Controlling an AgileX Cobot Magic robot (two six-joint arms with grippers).
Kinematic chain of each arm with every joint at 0, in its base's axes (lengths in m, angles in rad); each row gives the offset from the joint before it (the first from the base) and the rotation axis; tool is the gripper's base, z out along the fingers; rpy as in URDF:
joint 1: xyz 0 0 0.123 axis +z
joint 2: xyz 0 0 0 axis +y
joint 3: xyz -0.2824 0 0.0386 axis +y
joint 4: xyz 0.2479 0 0.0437 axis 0.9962 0 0.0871
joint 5: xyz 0 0 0 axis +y
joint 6: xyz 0.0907 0 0.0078 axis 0.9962 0 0.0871
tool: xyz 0 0 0 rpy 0 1.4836 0
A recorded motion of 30 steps. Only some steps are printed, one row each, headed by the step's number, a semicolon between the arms.
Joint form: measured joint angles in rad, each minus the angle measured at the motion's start. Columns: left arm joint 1, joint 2, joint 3, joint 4, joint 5, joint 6; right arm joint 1, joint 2, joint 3, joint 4, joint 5, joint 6.
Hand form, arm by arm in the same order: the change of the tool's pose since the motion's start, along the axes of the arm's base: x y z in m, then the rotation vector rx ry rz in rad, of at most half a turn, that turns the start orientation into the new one. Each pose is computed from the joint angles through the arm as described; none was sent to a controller.
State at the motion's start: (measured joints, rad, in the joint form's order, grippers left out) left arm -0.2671 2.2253 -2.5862 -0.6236 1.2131 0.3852; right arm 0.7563 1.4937 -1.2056 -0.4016 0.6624 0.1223
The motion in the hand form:
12: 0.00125 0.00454 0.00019 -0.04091 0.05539 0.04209; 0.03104 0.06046 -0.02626 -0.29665 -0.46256 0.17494
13: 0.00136 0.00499 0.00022 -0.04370 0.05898 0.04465; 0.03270 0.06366 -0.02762 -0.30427 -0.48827 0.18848
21: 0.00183 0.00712 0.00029 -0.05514 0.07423 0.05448; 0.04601 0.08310 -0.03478 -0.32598 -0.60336 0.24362
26: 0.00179 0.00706 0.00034 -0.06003 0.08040 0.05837; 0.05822 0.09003 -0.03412 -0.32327 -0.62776 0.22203
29: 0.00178 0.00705 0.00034 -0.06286 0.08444 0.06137; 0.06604 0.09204 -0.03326 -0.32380 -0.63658 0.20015
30: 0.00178 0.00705 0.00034 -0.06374 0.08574 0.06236; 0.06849 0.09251 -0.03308 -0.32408 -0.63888 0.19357
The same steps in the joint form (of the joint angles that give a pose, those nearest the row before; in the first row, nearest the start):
12: 0.0116 0.0000 0.0000 -0.0107 0.0048 -0.0708; 0.1230 0.2218 -0.0542 -0.9133 -0.0983 0.4554
13: 0.0128 0.0000 -0.0001 -0.0119 0.0054 -0.0750; 0.1250 0.2331 -0.0566 -0.9669 -0.1056 0.4862
21: 0.0183 0.0000 0.0000 -0.0179 0.0088 -0.0913; 0.1274 0.3122 -0.1026 -1.2148 -0.1320 0.6389
26: 0.0184 0.0001 -0.0001 -0.0190 0.0089 -0.0997; 0.1173 0.3580 -0.1618 -1.2440 -0.1218 0.6609
29: 0.0183 0.0000 0.0001 -0.0191 0.0088 -0.1053; 0.1084 0.3823 -0.1970 -1.2461 -0.1110 0.6631
30: 0.0183 0.0000 0.0001 -0.0191 0.0088 -0.1072; 0.1053 0.3897 -0.2076 -1.2464 -0.1081 0.6633

